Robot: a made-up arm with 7 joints. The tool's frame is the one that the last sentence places.
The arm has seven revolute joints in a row. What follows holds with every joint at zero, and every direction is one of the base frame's. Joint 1 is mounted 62 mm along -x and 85 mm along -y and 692 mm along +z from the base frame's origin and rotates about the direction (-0.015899, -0.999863, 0.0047). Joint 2 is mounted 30 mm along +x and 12 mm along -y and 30 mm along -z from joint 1 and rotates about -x. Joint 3 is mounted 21 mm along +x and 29 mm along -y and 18 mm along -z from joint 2 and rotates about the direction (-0.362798, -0.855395, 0.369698). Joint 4 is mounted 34 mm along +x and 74 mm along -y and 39 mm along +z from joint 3 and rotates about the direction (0.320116, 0.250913, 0.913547). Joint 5 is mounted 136 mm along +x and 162 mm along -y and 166 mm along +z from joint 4 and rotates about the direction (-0.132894, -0.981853, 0.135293). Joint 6 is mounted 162 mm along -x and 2 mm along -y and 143 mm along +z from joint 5 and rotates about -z. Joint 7 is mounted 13 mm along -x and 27 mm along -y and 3 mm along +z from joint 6 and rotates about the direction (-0.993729, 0.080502, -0.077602). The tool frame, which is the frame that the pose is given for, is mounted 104 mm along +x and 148 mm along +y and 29 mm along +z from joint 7; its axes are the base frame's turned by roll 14.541, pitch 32.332 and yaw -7.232 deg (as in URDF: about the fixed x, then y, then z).
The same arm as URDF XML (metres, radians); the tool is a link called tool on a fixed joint. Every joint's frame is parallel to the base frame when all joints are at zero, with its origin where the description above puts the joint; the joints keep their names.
<robot name="arm">
<link name="base"/>
<link name="link1"/>
<link name="link2"/>
<link name="link3"/>
<link name="link4"/>
<link name="link5"/>
<link name="link6"/>
<link name="link7"/>
<link name="tool"/>
<joint name="joint 1" type="continuous"><parent link="base"/><child link="link1"/><origin xyz="-0.0620 -0.0850 0.6920"/><axis xyz="-0.015899 -0.999863 0.0047"/></joint>
<joint name="joint 2" type="continuous"><parent link="link1"/><child link="link2"/><origin xyz="0.0300 -0.0120 -0.0300"/><axis xyz="-1 0 0"/></joint>
<joint name="joint 3" type="continuous"><parent link="link2"/><child link="link3"/><origin xyz="0.0210 -0.0290 -0.0180"/><axis xyz="-0.362798 -0.855395 0.369698"/></joint>
<joint name="joint 4" type="continuous"><parent link="link3"/><child link="link4"/><origin xyz="0.0340 -0.0740 0.0390"/><axis xyz="0.320116 0.250913 0.913547"/></joint>
<joint name="joint 5" type="continuous"><parent link="link4"/><child link="link5"/><origin xyz="0.1360 -0.1620 0.1660"/><axis xyz="-0.132894 -0.981853 0.135293"/></joint>
<joint name="joint 6" type="continuous"><parent link="link5"/><child link="link6"/><origin xyz="-0.1620 -0.0020 0.1430"/><axis xyz="0 0 -1"/></joint>
<joint name="joint 7" type="continuous"><parent link="link6"/><child link="link7"/><origin xyz="-0.0130 -0.0270 0.0030"/><axis xyz="-0.993729 0.080502 -0.077602"/></joint>
<joint name="tool_joint" type="fixed"><parent link="link7"/><child link="tool"/><origin xyz="0.1040 0.1480 0.0290" rpy="0.2538 0.5643 -0.1262"/></joint>
</robot>

